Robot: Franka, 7 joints.
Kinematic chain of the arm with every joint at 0, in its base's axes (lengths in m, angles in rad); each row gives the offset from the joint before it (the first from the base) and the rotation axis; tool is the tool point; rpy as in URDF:
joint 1: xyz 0 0 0.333 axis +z
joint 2: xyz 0 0 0 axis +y
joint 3: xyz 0 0 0.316 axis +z
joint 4: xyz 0.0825 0 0 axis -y
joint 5: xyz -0.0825 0 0.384 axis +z
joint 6: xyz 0 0 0 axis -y
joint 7: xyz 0.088 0 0 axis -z
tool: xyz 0 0 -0.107 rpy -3.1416 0 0
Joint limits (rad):
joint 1: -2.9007..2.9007
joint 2: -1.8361..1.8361
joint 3: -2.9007..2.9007
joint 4: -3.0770..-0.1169
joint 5: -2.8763..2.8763
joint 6: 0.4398..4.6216
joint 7: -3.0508..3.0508
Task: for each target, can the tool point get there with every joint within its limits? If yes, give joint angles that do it. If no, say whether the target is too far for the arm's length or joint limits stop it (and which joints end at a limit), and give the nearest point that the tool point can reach.
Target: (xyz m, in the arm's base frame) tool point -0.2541 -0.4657 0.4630
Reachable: yes | joints -0.2070 0.4205 -1.9847 -2.2868 2.2716 2.1867 -1.7617
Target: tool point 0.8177 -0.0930 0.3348
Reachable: yes | joints -0.1997 1.4729 1.0066 -0.4366 0.2480 3.4313 1.8582
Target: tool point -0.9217 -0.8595 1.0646
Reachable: no: too far | nearest point -0.5426 -0.5060 0.7637 | short by 0.599 m
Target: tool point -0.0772 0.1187 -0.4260
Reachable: no: joint limits stop it (at a limit: joint 2) | nearest point -0.0875 0.1346 -0.3464 | short by 0.082 m
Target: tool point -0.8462 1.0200 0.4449
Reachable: no: too far | nearest point -0.5458 0.6579 0.4052 | short by 0.472 m
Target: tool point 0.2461 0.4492 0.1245
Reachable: yes | joints 0.4659 0.9457 0.8330 -2.1966 0.9442 3.9776 -1.0774
